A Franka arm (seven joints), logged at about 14 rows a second.
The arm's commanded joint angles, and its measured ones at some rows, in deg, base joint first. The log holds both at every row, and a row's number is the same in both.
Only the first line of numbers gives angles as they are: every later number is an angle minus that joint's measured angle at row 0.
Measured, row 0:
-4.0, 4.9, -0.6, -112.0, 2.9, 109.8, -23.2
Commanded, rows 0 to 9:
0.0, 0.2, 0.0, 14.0, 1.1, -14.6, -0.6
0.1, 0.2, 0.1, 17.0, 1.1, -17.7, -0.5
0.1, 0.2, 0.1, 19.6, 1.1, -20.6, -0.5
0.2, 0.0, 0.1, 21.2, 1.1, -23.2, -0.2
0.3, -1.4, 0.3, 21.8, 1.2, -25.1, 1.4
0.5, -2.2, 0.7, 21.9, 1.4, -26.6, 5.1
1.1, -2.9, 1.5, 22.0, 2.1, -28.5, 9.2
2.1, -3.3, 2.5, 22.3, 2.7, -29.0, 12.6
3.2, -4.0, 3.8, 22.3, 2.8, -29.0, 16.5
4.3, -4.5, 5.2, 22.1, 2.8, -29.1, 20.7
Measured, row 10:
1.6, -3.2, 2.3, 21.2, 1.9, -27.3, 10.7
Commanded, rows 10 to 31:
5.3, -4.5, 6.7, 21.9, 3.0, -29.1, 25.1
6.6, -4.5, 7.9, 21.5, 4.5, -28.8, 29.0
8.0, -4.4, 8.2, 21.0, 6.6, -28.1, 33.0
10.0, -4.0, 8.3, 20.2, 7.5, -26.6, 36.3
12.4, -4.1, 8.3, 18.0, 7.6, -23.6, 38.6
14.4, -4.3, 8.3, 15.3, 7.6, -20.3, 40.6
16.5, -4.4, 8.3, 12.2, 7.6, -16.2, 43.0
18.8, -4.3, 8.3, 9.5, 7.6, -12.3, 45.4
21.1, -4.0, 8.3, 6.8, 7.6, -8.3, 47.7
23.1, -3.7, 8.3, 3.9, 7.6, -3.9, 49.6
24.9, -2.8, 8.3, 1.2, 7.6, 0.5, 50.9
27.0, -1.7, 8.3, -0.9, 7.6, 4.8, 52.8
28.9, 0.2, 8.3, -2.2, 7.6, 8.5, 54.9
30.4, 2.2, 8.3, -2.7, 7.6, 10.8, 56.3
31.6, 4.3, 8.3, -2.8, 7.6, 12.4, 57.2
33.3, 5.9, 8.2, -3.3, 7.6, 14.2, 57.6
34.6, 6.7, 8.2, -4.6, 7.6, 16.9, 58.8
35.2, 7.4, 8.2, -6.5, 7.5, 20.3, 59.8
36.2, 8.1, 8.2, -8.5, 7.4, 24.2, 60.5
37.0, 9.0, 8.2, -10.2, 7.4, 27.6, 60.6
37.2, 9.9, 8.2, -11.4, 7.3, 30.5, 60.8
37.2, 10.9, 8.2, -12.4, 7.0, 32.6, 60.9
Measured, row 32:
36.4, 9.6, 8.8, -8.8, 6.7, 25.9, 60.1
